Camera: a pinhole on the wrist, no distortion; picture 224 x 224 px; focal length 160.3 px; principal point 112.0 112.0 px. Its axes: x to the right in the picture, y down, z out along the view. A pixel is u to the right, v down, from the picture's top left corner.
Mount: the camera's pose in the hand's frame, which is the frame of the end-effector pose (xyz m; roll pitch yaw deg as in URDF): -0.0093 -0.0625 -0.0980 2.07 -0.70 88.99
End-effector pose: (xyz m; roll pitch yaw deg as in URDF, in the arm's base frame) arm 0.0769 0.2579 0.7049 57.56 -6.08 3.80
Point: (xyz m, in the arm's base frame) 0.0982 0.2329 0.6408
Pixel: 101 76
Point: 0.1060 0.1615 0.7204
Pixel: 132 90
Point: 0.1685 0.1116 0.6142
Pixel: 23 43
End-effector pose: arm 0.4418 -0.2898 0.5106 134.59 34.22 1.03
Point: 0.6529 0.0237 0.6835
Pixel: behind the camera
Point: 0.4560 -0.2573 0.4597
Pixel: 141 38
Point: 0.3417 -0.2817 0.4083
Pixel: 76 130
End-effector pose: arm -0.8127 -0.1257 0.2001 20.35 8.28 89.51
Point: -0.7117 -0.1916 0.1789
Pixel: 46 197
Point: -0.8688 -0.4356 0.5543
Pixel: outside the picture
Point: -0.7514 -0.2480 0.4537
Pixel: 154 190
